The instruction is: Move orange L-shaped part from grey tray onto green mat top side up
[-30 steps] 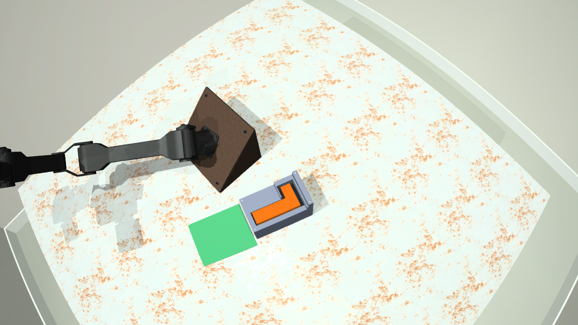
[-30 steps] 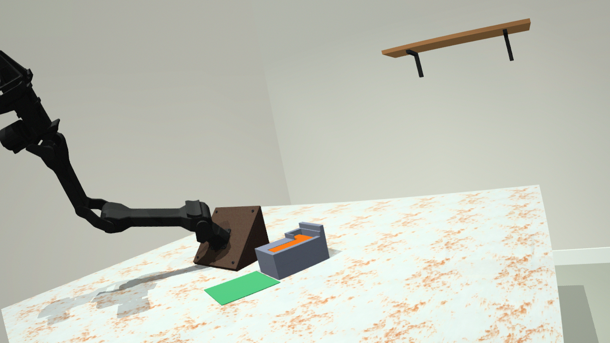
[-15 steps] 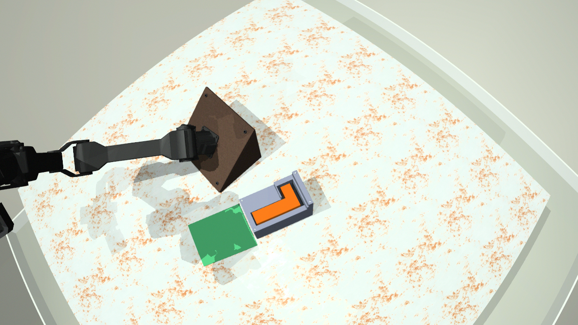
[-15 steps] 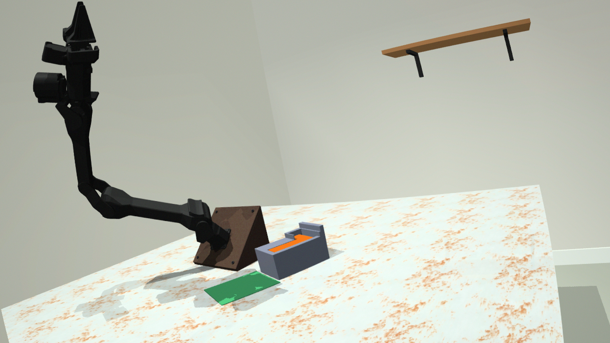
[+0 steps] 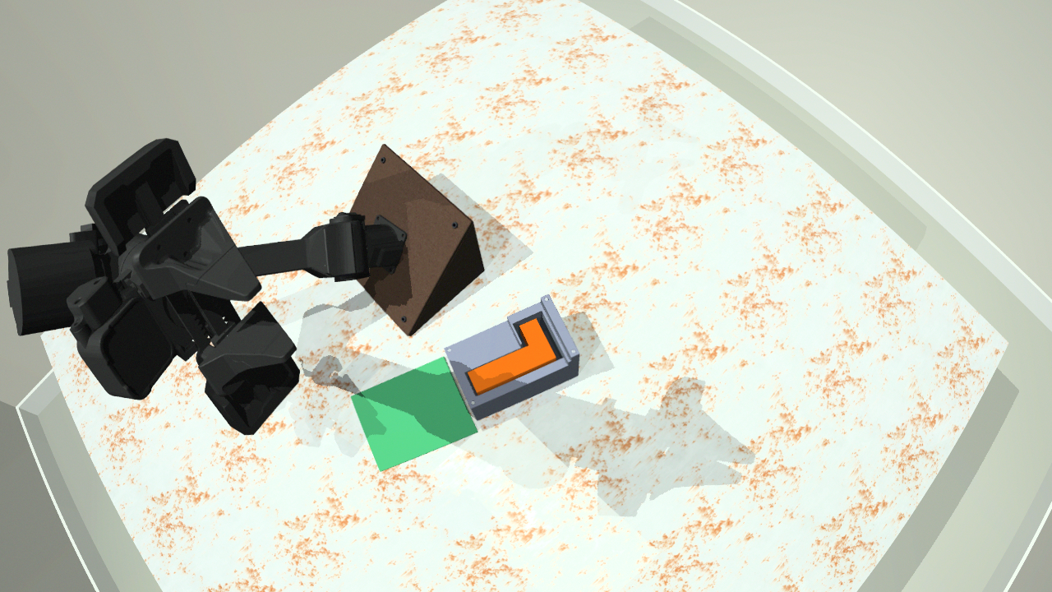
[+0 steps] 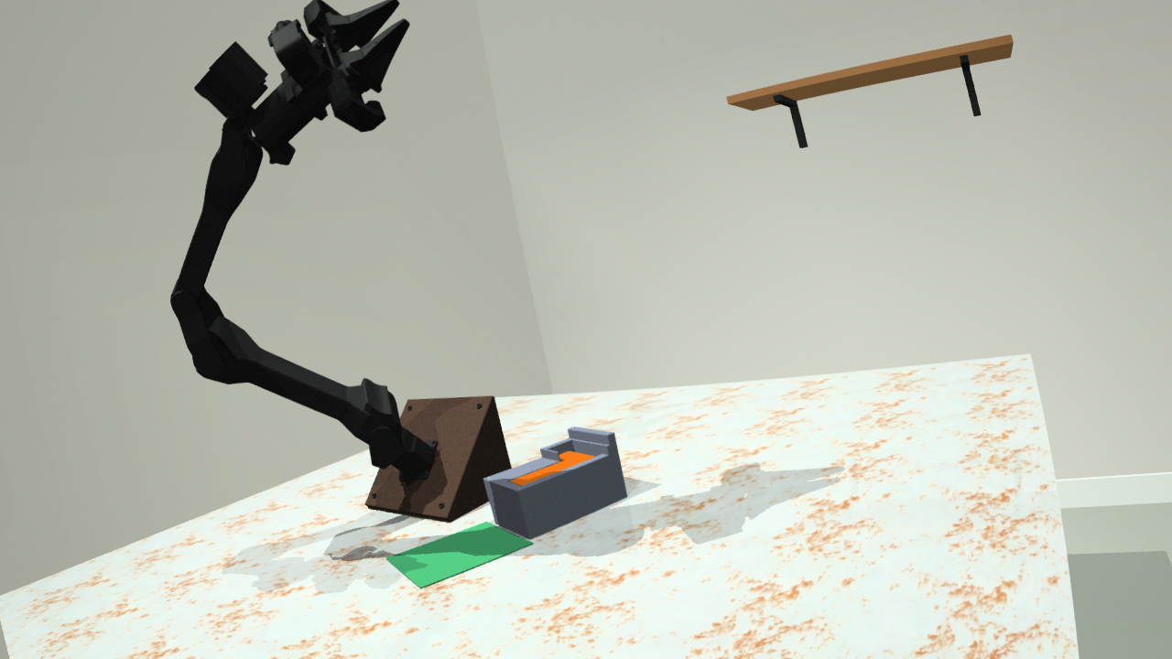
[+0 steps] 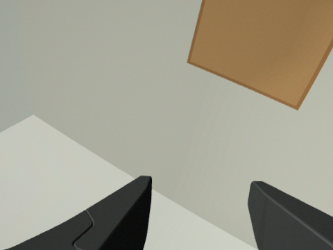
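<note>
My gripper tip is 55 cm above the orange L-shaped part, 19 cm to the right of it and 5 cm past it. From my gripper tip the other things lie so: green mat: 62 cm below, 12 cm behind, 4 cm to the left.
</note>
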